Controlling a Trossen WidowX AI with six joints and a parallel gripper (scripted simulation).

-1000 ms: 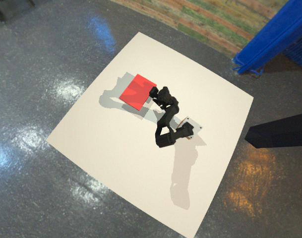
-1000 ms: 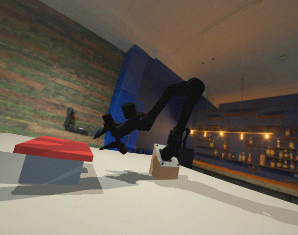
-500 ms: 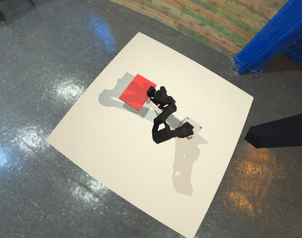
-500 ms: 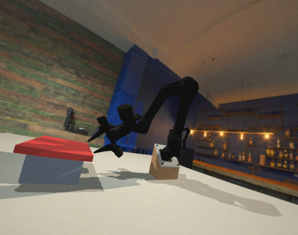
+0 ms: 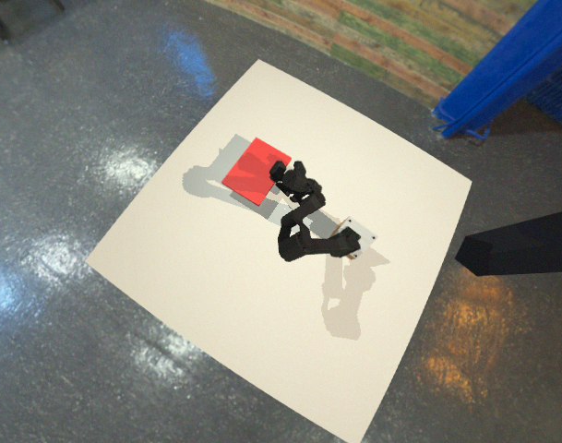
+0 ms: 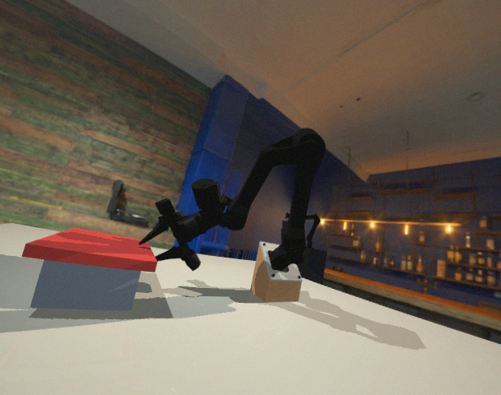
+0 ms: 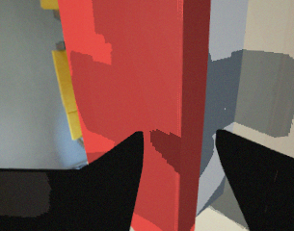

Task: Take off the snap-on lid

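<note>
My gripper tip is now 8 cm short of the red lid, 1 cm to the right of it and 1 cm below it. Round my gripper tip: storage box: 8 cm ahead, 4 cm below, 1 cm to the left.
</note>
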